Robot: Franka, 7 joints.
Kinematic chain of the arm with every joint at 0, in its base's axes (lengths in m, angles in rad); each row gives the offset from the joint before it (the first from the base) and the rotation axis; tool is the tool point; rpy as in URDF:
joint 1: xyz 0 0 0.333 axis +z
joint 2: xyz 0 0 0 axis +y
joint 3: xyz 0 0 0.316 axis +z
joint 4: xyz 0.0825 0 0 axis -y
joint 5: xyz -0.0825 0 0.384 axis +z
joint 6: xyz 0 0 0 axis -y
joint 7: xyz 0.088 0 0 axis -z
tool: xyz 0 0 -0.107 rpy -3.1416 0 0
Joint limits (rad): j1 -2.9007..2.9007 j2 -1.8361..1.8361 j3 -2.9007..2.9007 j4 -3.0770..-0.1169 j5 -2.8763..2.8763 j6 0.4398..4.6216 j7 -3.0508..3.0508
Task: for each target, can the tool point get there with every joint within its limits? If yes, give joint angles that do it. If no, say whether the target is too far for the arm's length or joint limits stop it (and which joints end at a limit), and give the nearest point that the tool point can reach.
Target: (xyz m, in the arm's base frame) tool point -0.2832 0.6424 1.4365
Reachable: no: too far | nearest point -0.1858 0.4214 1.0568 | short by 0.450 m
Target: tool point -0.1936 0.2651 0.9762
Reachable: yes | joints 1.6643 -0.0677 0.2304 -1.1985 -0.7091 4.1611 1.9398
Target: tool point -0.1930 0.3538 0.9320
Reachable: yes | joints 0.0294 -0.3006 1.7227 -0.6215 -0.4359 1.0761 0.1699
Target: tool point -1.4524 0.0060 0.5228
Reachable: no: too far | nearest point -0.8507 0.0035 0.4442 | short by 0.607 m
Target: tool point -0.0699 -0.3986 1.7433
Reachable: no: too far | nearest point -0.0409 -0.2331 1.1576 | short by 0.609 m
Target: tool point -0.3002 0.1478 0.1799
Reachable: yes | joints -2.2248 0.0761 -1.2583 -2.8466 0.8381 2.7274 0.9698
